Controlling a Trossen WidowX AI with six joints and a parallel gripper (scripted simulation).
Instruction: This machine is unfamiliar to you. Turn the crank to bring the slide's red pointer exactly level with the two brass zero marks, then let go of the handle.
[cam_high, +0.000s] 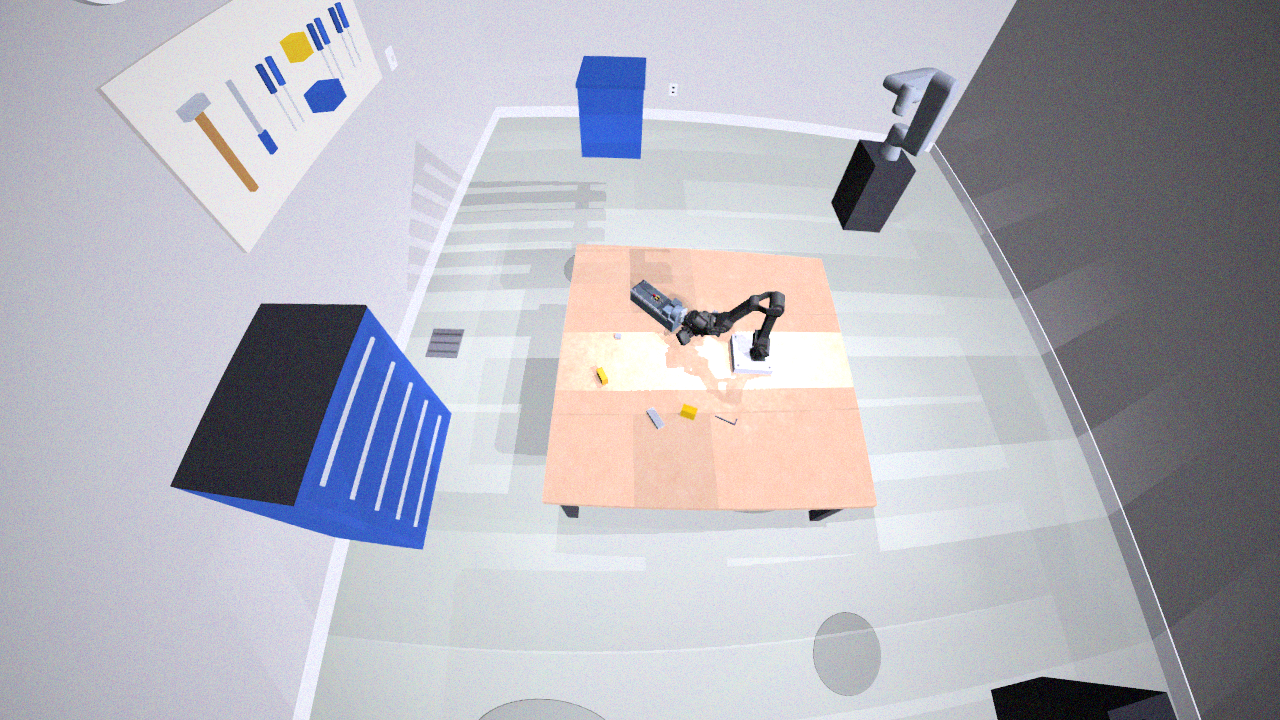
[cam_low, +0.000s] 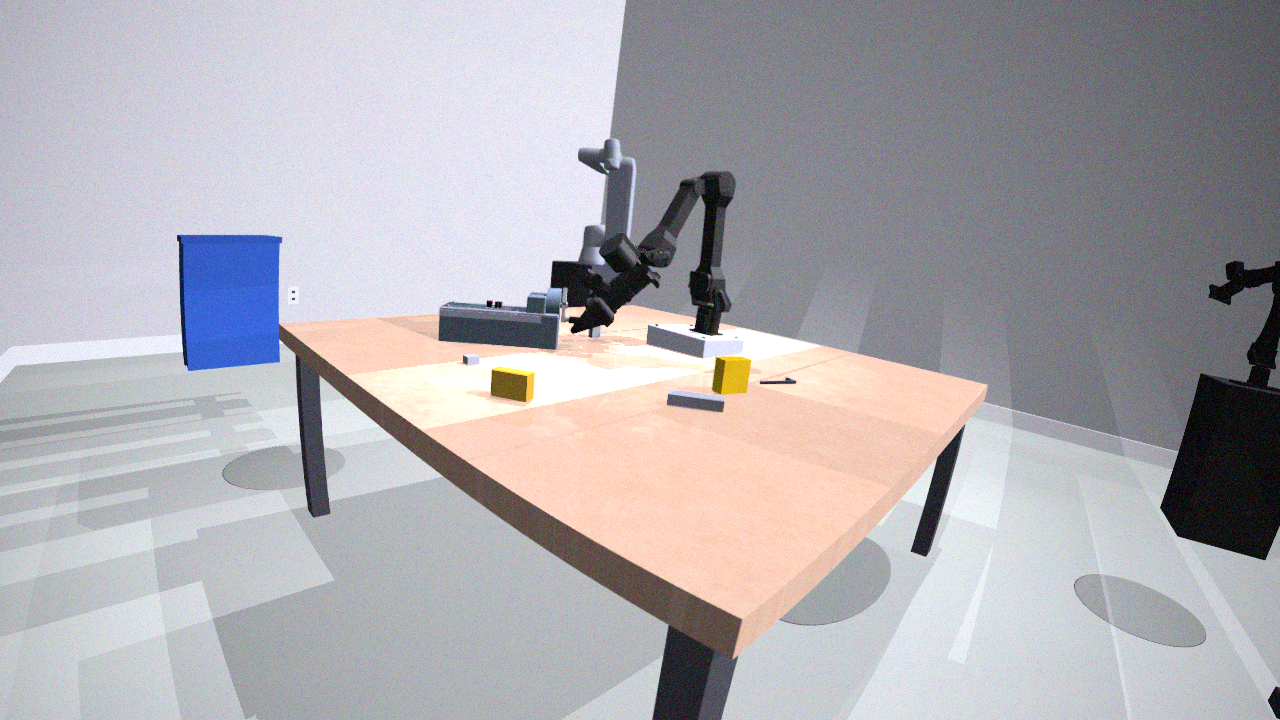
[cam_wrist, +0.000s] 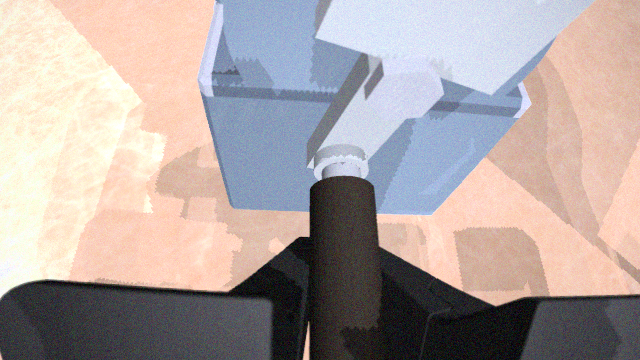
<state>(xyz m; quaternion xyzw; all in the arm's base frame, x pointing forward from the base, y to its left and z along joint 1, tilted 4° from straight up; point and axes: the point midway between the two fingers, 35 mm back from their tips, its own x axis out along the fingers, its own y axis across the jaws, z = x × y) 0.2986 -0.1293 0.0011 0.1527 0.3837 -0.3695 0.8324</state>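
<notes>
Now: the crank 4 cm above my gripper tip. From my gripper tip the other things lie so: red pointer: 14 cm to the right, 12 cm ahead, 5 cm above; then grey cube: 28 cm ahead, 3 cm to the left, 3 cm below; then dark brown handle: 3 cm above, 1 cm to the left, 1 cm behind.
</notes>
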